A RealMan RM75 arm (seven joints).
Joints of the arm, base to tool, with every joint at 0 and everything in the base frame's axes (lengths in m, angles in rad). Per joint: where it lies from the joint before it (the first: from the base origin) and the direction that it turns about. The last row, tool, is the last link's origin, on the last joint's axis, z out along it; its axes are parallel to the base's.
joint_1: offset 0 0 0.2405 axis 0 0 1
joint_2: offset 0 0 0 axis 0 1 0
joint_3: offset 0 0 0.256 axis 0 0 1
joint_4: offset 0 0 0 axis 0 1 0
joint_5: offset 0 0 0.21 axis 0 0 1
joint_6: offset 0 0 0 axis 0 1 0
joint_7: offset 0 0 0.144 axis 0 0 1
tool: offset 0 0 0
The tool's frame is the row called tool.
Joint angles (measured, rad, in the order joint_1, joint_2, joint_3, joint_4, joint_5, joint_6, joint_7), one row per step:
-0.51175, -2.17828, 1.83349, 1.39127, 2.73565, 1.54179, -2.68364
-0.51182, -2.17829, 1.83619, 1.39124, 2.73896, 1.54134, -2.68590
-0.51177, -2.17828, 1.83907, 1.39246, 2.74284, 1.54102, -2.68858
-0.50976, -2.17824, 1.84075, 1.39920, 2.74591, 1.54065, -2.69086
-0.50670, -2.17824, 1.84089, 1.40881, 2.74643, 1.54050, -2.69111
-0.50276, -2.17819, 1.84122, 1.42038, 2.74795, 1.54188, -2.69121
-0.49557, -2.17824, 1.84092, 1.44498, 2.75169, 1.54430, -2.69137
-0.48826, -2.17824, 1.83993, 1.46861, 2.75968, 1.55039, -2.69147
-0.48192, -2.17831, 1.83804, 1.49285, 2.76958, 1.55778, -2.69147
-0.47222, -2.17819, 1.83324, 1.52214, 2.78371, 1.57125, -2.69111
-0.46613, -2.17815, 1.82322, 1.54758, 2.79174, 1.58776, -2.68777
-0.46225, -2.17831, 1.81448, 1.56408, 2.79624, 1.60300, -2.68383
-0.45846, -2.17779, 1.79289, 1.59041, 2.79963, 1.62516, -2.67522
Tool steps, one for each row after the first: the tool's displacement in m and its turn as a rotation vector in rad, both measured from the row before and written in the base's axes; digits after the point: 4 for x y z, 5 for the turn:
-0.0002, 0.0000, -0.0001, 0.00122, 0.00343, -0.00105
0.0000, 0.0000, 0.0000, 0.00199, 0.00340, -0.00181
0.0008, 0.0001, 0.0005, 0.00422, -0.00051, -0.00362
0.0014, 0.0000, 0.0007, 0.00376, -0.00443, -0.00467
0.0014, -0.0002, 0.0010, 0.00378, -0.00358, -0.00506
0.0032, 0.0001, 0.0023, 0.00933, -0.00798, -0.01181
0.0022, 0.0000, 0.0028, 0.00945, -0.00208, -0.00978
0.0023, 0.0002, 0.0032, 0.01065, -0.00041, -0.01048
0.0015, -0.0001, 0.0048, 0.01331, 0.00326, -0.00730
0.0016, 0.0001, 0.0049, 0.00921, 0.00053, -0.00383
0.0007, -0.0003, 0.0036, 0.00351, 0.00173, 0.00010
0.0015, 0.0009, 0.0069, 0.00970, -0.00300, -0.00003

